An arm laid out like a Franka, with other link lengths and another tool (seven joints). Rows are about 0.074 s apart.
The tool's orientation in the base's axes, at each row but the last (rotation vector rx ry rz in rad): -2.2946 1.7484 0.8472; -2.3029 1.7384 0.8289; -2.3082 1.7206 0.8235; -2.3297 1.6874 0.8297; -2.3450 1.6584 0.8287; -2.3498 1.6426 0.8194; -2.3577 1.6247 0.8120
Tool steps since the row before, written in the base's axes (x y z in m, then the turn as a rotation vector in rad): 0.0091 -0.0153 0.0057 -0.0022 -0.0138 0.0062; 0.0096 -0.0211 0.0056 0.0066 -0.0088 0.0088; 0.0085 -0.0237 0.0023 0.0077 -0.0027 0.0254; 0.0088 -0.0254 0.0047 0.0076 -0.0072 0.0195; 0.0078 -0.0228 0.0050 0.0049 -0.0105 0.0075; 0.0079 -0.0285 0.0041 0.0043 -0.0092 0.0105; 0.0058 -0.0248 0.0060 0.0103 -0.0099 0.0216
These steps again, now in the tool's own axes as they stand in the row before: 0.0116 -0.0023 -0.0145 0.0082 0.0078 -0.0103; 0.0168 -0.0009 -0.0169 0.0042 -0.0014 -0.0134; 0.0204 0.0005 -0.0149 -0.0091 -0.0011 -0.0251; 0.0206 0.0020 -0.0178 -0.0024 -0.0005 -0.0220; 0.0180 0.0024 -0.0166 0.0059 0.0009 -0.0124; 0.0232 0.0045 -0.0183 0.0032 0.0015 -0.0142; 0.0186 0.0055 -0.0176 -0.0005 -0.0018 -0.0258
